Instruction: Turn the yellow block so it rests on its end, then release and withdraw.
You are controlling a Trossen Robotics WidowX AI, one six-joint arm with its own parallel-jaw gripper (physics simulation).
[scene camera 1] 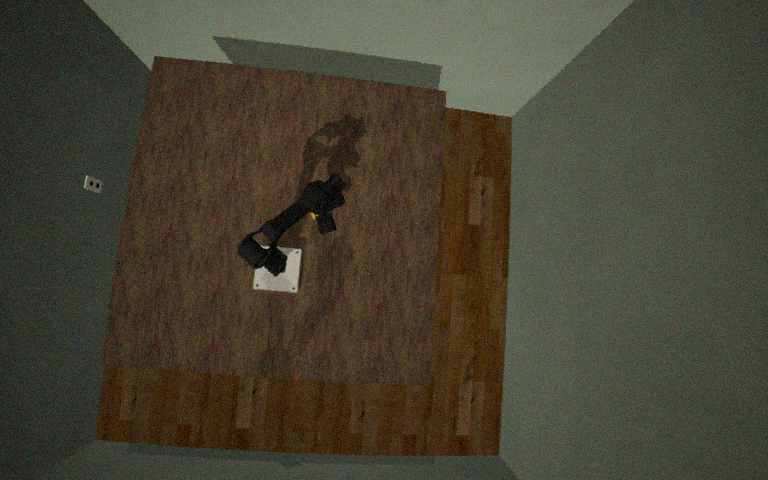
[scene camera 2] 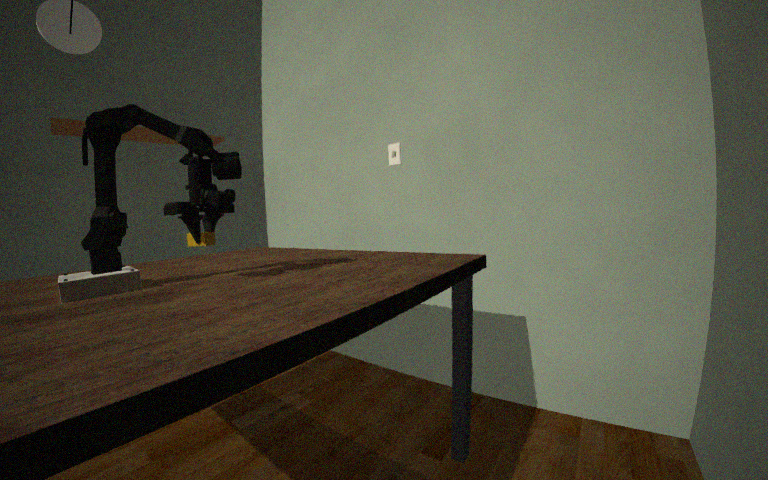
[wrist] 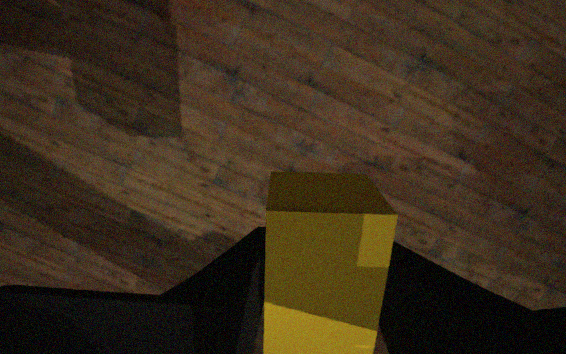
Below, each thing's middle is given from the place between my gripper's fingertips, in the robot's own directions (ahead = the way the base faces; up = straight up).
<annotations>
Now: the yellow block (wrist: 329,236) 1 cm to the left of my hand and 1 cm above it.
</annotations>
